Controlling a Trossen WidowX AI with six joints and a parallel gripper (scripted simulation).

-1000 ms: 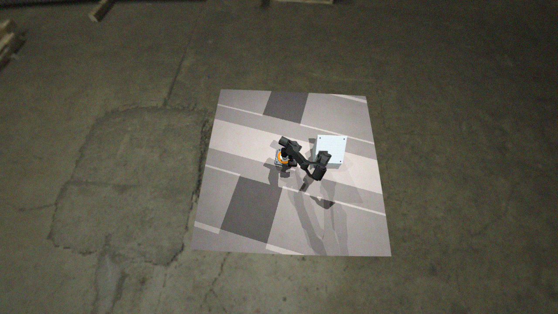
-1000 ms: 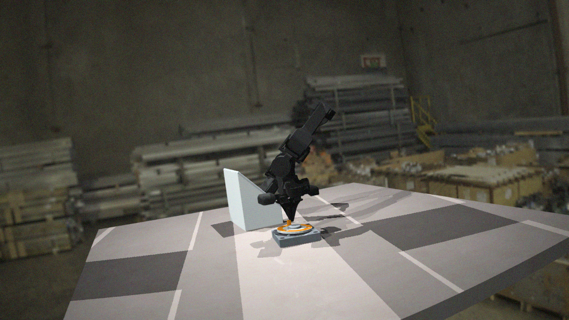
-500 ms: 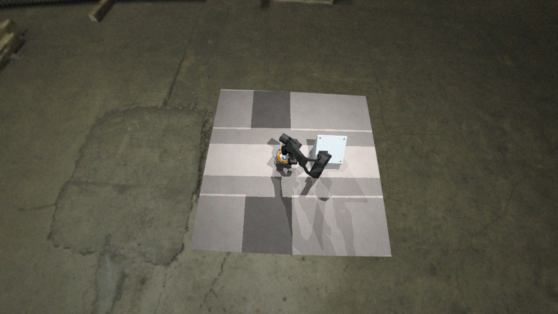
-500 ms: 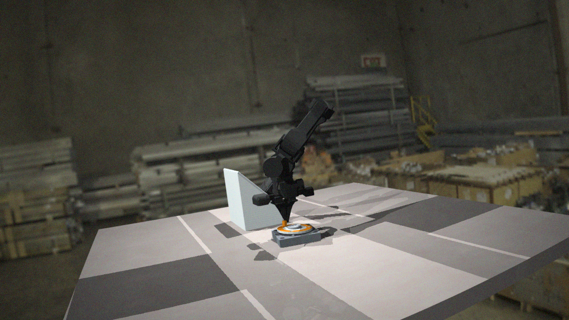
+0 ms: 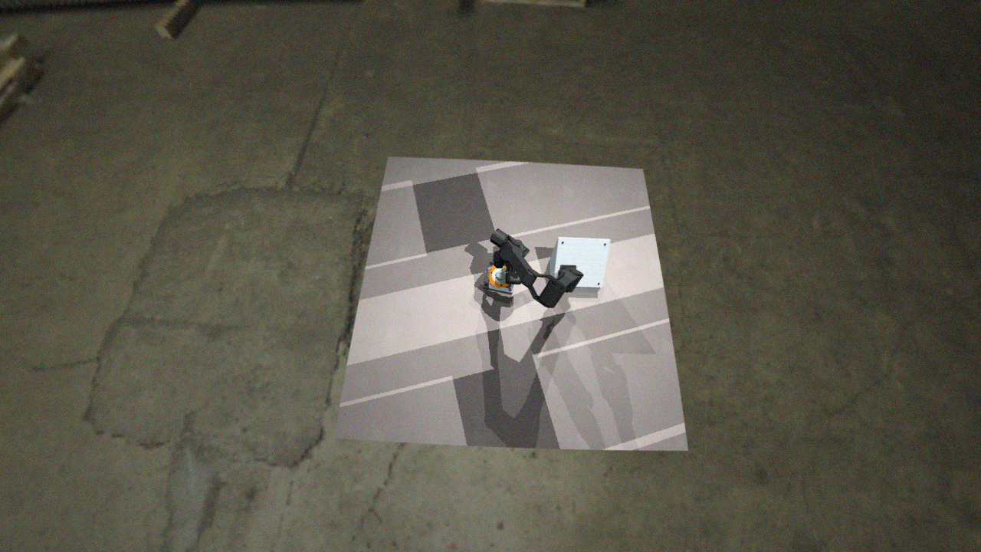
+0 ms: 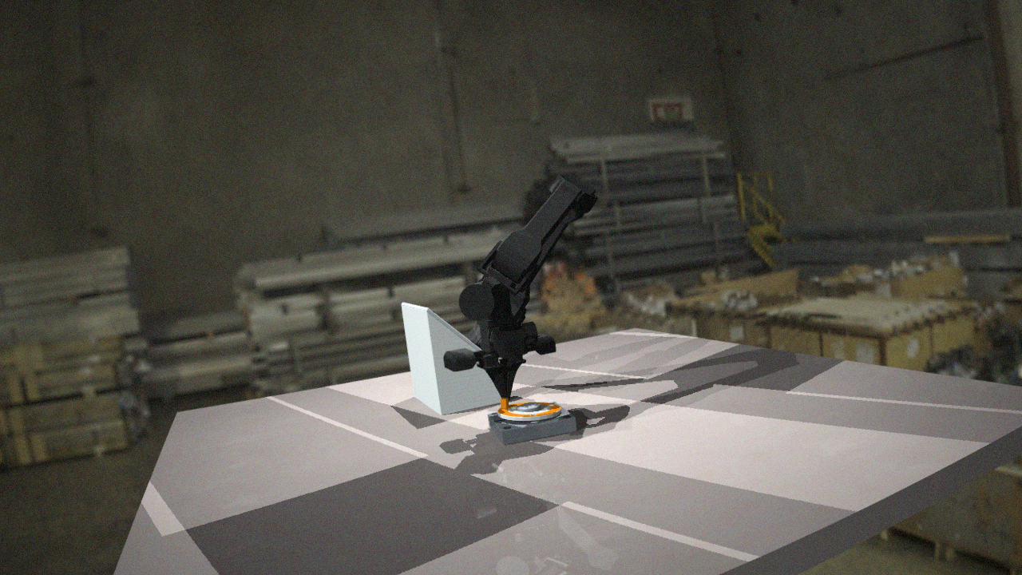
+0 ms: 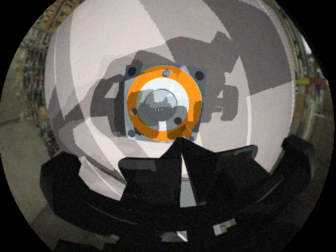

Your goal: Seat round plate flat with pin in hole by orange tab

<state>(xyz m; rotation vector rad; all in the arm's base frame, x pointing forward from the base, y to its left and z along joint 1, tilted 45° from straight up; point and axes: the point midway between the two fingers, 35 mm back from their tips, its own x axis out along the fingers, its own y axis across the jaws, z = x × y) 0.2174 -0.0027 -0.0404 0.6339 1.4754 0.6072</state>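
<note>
Right now my gripper tip is 30 mm short of the round plate, 10 mm to the right of it and 10 mm above it. Also, from my gripper tip: square grey base 50 mm ahead, 20 mm to the left, 20 mm below.
</note>
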